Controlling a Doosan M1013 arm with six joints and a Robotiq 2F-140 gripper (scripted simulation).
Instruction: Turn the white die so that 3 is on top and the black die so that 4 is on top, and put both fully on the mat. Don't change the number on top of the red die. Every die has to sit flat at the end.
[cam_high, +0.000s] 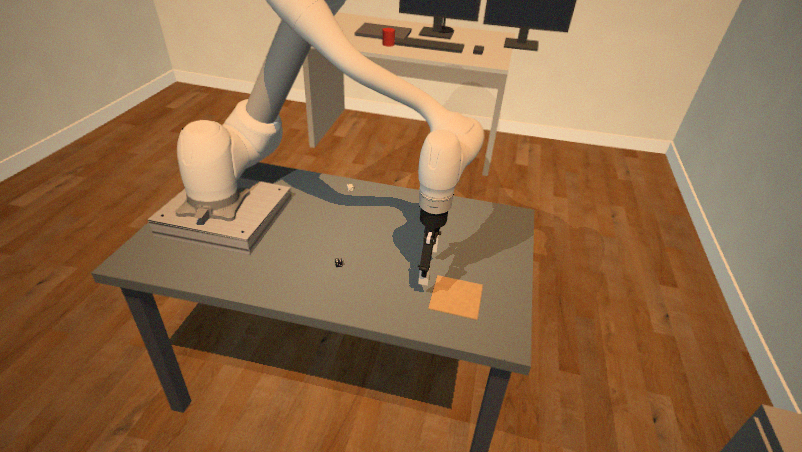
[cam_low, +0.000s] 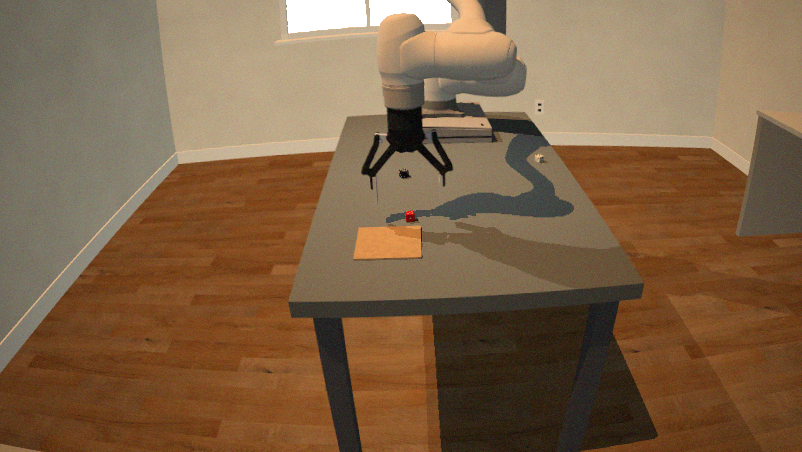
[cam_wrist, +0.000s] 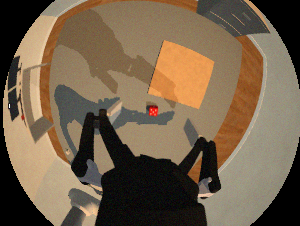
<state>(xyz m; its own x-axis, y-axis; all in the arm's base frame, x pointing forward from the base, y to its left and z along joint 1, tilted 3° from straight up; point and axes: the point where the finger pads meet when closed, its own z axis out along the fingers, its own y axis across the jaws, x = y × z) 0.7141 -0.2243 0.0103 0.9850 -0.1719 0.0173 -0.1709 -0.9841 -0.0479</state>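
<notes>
The red die lies 10 mm behind my hand and 50 mm below it. The rest, counted from my hand: white die: 300 mm behind, 460 mm to the left, 50 mm below; then orange mat: 90 mm ahead, 60 mm to the right, 60 mm below; then black die: 270 mm behind, 40 mm to the left, 50 mm below.
</notes>
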